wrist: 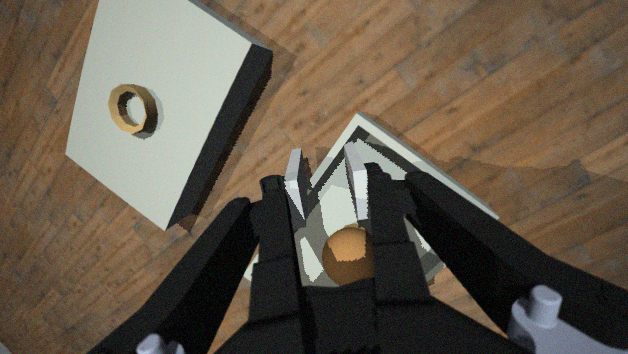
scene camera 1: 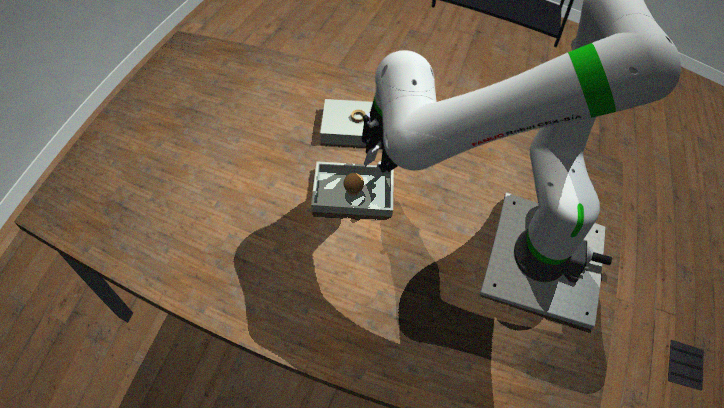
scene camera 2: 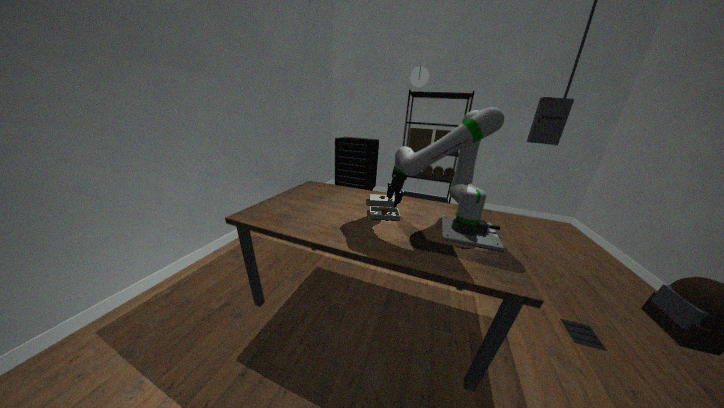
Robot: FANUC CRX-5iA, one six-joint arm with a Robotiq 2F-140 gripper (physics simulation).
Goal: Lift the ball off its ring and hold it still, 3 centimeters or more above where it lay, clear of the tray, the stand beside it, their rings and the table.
Observation:
I see my gripper (scene camera 1: 374, 168), an orange-brown ball (wrist: 347, 256), a pale tray (scene camera 1: 329, 195) and a pale stand (scene camera 1: 342, 123).
My gripper shows as well in the wrist view (wrist: 324, 162). The pale tray also shows in the wrist view (wrist: 330, 207). The pale stand shows as well in the wrist view (wrist: 159, 95).

